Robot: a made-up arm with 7 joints. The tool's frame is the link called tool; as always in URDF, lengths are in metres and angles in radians.
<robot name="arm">
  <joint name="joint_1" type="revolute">
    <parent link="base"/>
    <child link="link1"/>
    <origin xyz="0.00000 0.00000 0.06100"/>
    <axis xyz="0 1 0"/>
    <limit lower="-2.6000" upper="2.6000" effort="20" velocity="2.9"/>
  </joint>
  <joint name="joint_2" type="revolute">
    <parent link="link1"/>
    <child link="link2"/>
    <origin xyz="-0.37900 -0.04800 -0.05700"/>
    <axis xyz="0 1 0"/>
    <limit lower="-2.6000" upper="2.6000" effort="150" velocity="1"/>
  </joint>
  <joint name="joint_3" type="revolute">
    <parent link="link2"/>
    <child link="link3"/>
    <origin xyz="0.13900 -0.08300 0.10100"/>
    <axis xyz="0 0 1"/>
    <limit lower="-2.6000" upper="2.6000" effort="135" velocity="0.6"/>
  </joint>
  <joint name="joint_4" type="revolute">
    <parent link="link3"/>
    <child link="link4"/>
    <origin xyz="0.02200 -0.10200 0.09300"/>
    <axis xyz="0 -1 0"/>
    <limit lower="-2.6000" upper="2.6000" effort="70" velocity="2.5"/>
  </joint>
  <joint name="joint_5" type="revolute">
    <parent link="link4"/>
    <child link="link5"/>
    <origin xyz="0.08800 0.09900 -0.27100"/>
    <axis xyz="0 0 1"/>
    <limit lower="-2.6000" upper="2.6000" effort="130" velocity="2.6"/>
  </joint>
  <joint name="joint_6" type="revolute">
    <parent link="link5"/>
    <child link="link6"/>
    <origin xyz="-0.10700 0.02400 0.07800"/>
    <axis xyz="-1 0 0"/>
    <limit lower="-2.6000" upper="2.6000" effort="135" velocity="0.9"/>
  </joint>
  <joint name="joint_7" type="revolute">
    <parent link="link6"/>
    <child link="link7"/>
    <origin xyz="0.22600 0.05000 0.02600"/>
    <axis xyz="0 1 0"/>
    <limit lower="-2.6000" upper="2.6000" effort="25" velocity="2.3"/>
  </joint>
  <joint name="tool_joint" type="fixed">
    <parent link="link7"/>
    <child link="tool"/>
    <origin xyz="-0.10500 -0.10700 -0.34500"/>
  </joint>
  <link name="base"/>
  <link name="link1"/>
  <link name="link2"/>
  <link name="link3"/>
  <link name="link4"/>
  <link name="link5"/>
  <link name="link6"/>
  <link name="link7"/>
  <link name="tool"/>
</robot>
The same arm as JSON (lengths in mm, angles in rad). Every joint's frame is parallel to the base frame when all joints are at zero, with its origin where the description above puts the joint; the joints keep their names.
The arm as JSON. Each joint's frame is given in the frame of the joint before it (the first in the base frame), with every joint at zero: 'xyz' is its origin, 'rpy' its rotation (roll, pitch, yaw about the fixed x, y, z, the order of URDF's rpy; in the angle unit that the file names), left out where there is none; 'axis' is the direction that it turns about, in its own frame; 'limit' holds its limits. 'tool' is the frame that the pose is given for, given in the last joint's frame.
{
  "units": {
    "length": "mm",
    "angle": "rad"
  },
  "joints": [
    {
      "name": "joint_1",
      "type": "revolute",
      "origin": {
        "xyz": [
          0.0,
          0.0,
          61.0
        ]
      },
      "axis": [
        0.0,
        1.0,
        0.0
      ],
      "limit": {
        "lower": -2.6,
        "upper": 2.6
      }
    },
    {
      "name": "joint_2",
      "type": "revolute",
      "origin": {
        "xyz": [
          -379.0,
          -48.0,
          -57.0
        ]
      },
      "axis": [
        0.0,
        1.0,
        0.0
      ],
      "limit": {
        "lower": -2.6,
        "upper": 2.6
      }
    },
    {
      "name": "joint_3",
      "type": "revolute",
      "origin": {
        "xyz": [
          139.0,
          -83.0,
          101.0
        ]
      },
      "axis": [
        0.0,
        0.0,
        1.0
      ],
      "limit": {
        "lower": -2.6,
        "upper": 2.6
      }
    },
    {
      "name": "joint_4",
      "type": "revolute",
      "origin": {
        "xyz": [
          22.0,
          -102.0,
          93.0
        ]
      },
      "axis": [
        0.0,
        -1.0,
        0.0
      ],
      "limit": {
        "lower": -2.6,
        "upper": 2.6
      }
    },
    {
      "name": "joint_5",
      "type": "revolute",
      "origin": {
        "xyz": [
          88.0,
          99.0,
          -271.0
        ]
      },
      "axis": [
        0.0,
        0.0,
        1.0
      ],
      "limit": {
        "lower": -2.6,
        "upper": 2.6
      }
    },
    {
      "name": "joint_6",
      "type": "revolute",
      "origin": {
        "xyz": [
          -107.0,
          24.0,
          78.0
        ]
      },
      "axis": [
        -1.0,
        0.0,
        0.0
      ],
      "limit": {
        "lower": -2.6,
        "upper": 2.6
      }
    },
    {
      "name": "joint_7",
      "type": "revolute",
      "origin": {
        "xyz": [
          226.0,
          50.0,
          26.0
        ]
      },
      "axis": [
        0.0,
        1.0,
        0.0
      ],
      "limit": {
        "lower": -2.6,
        "upper": 2.6
      }
    }
  ],
  "tool": {
    "origin": {
      "xyz": [
        -105.0,
        -107.0,
        -345.0
      ]
    }
  }
}

